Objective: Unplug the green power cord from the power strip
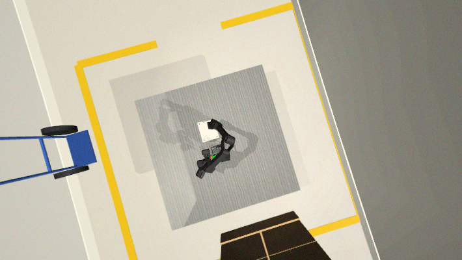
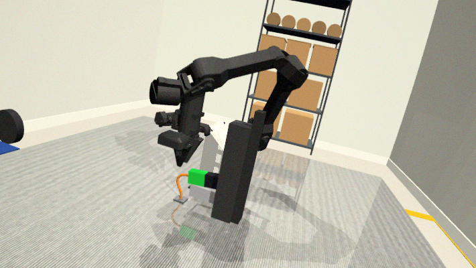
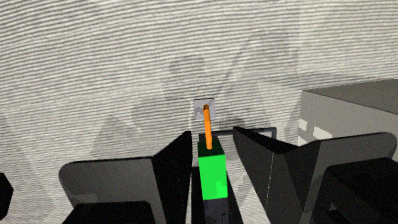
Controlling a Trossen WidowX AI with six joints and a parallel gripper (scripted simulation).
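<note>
My gripper tip is now 10 mm past the green plug, 70 mm to the right of it and 10 mm above it. The rest, counted from my gripper tip: small grey anchor: 10 mm to the left, 100 mm below.
</note>
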